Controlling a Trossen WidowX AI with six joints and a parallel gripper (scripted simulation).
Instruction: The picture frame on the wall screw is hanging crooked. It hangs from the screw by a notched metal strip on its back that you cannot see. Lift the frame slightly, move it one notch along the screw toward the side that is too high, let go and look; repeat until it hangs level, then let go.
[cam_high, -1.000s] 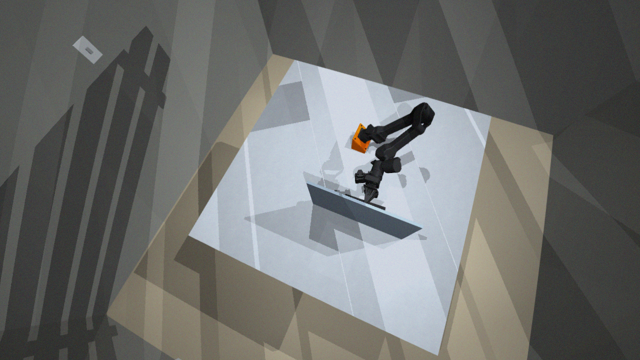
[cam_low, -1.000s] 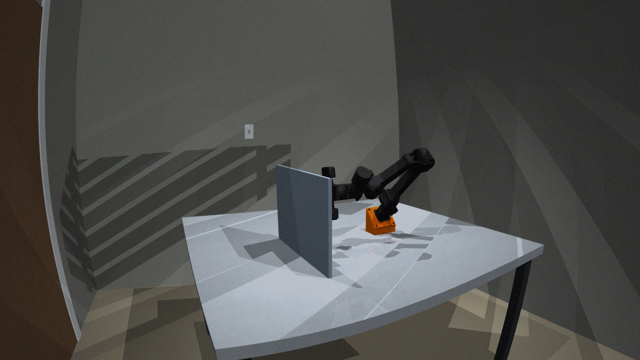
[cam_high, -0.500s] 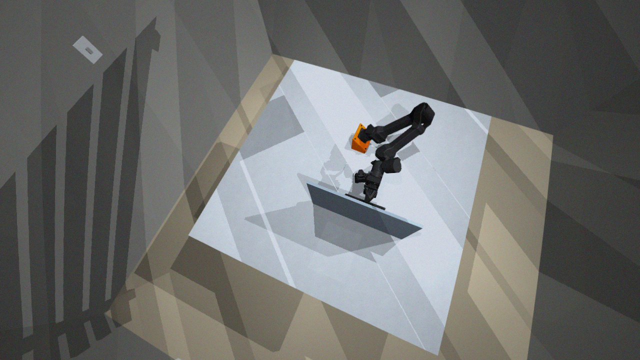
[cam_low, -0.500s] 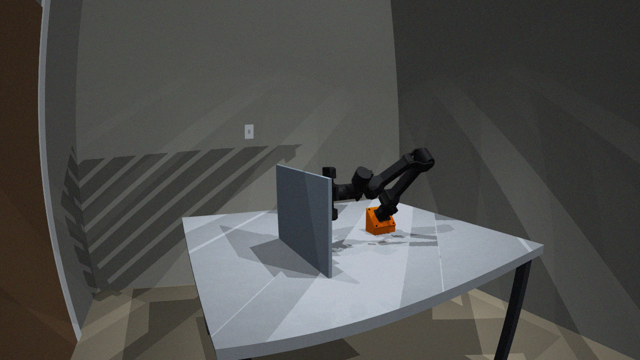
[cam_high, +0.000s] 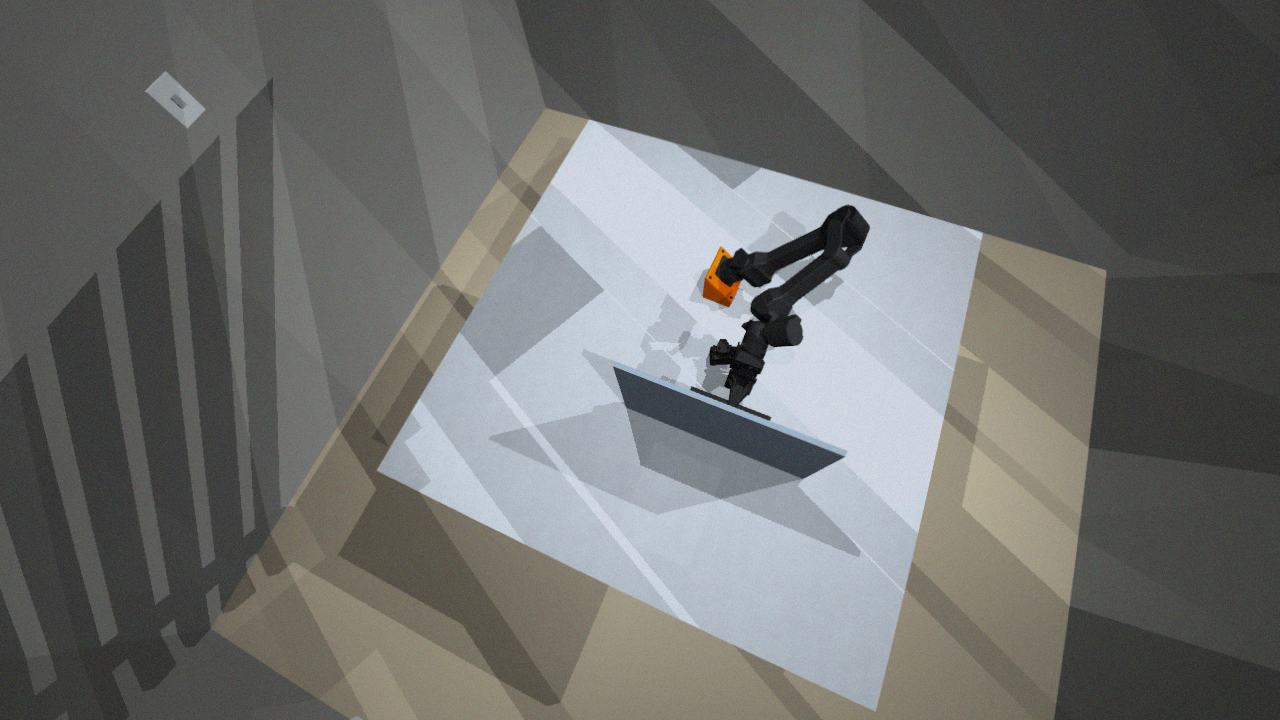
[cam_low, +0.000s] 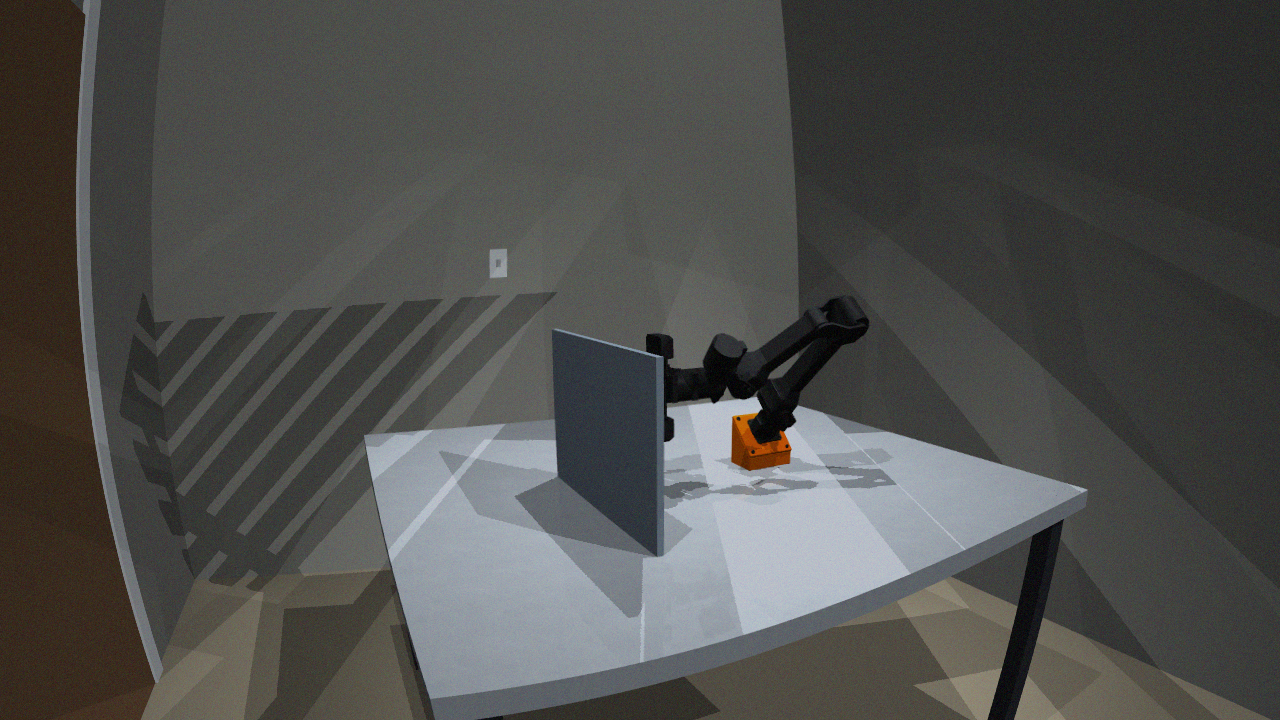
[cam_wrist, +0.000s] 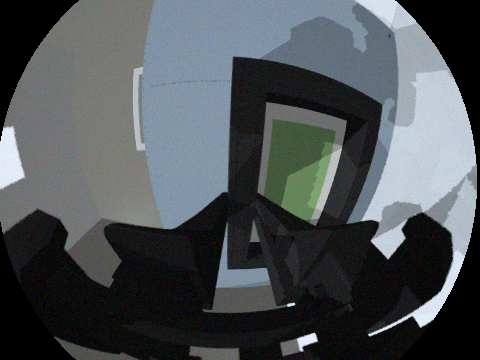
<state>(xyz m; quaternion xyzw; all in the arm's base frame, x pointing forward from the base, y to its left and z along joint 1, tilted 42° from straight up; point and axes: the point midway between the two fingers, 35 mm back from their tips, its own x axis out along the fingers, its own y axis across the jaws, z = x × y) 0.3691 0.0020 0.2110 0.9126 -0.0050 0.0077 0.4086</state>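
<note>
Right now the picture frame is 10 mm ahead of my gripper tip and 50 mm below it. Also, from my gripper tip: grey wall panel (20 mm ahead, 10 mm to the right, 70 mm below).
</note>
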